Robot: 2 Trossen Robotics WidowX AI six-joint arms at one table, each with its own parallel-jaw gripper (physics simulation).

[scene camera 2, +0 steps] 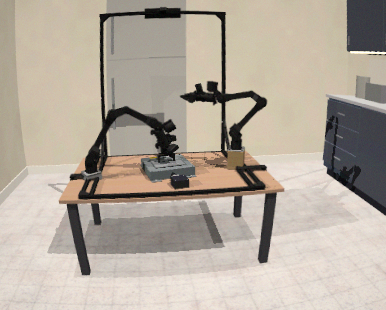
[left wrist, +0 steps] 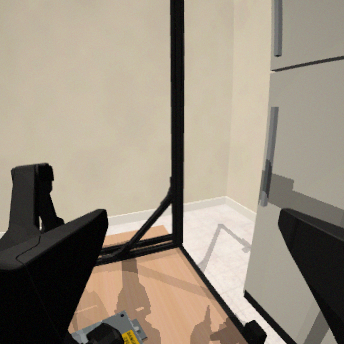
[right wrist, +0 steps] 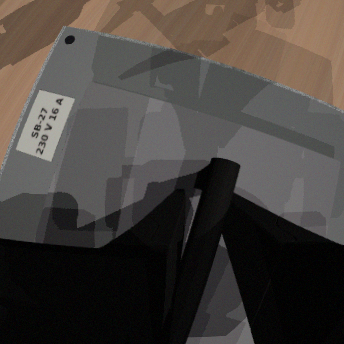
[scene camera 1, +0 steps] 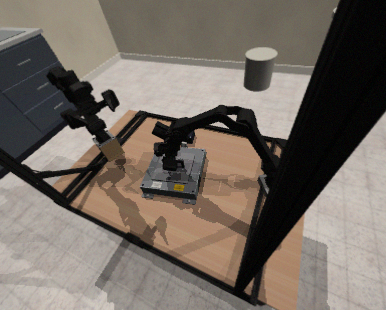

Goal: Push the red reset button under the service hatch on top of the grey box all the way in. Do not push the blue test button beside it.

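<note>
The grey box [scene camera 1: 168,188] [scene camera 2: 159,175] [left wrist: 115,321] [right wrist: 80,62] stands on the table. Its service hatch [right wrist: 90,135] lies flat on top and looks closed. My right gripper [scene camera 1: 171,165] [scene camera 2: 166,156] [right wrist: 200,197] is low over the box, its fingers shut on the black hatch handle [right wrist: 222,182]. The red reset button and the blue test button do not show in any view. My left gripper [scene camera 1: 91,111] [scene camera 2: 185,96] [left wrist: 193,217] is open and empty, high above the table and away from the box.
A small black device [scene camera 2: 180,181] lies beside the box. A tan block [scene camera 1: 111,149] [scene camera 2: 236,158] stands at my left arm's base. Black frame rails [scene camera 2: 170,193] run along the table's edges, and a frame post [left wrist: 177,125] rises at a corner.
</note>
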